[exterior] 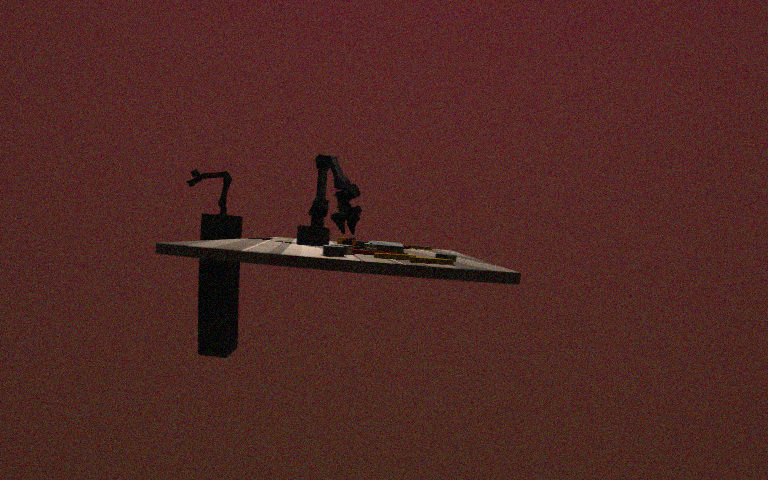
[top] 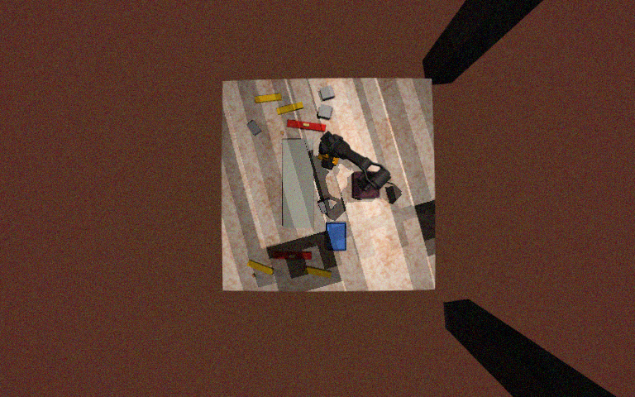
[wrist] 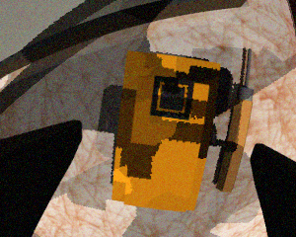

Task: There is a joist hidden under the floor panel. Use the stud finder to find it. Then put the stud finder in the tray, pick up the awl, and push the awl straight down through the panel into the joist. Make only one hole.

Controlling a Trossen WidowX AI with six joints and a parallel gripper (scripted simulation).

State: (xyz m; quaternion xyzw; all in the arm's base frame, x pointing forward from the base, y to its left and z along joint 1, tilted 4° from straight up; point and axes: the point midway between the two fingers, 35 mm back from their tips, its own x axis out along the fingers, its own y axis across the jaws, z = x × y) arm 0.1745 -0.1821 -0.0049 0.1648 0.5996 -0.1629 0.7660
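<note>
The stud finder is 10 mm ahead of my gripper tip and 30 mm below it. The rest, counted from my gripper tip: blue tray (480 mm to the left, 60 mm below); then awl (10 mm behind, 70 mm to the right, 70 mm below).
</note>
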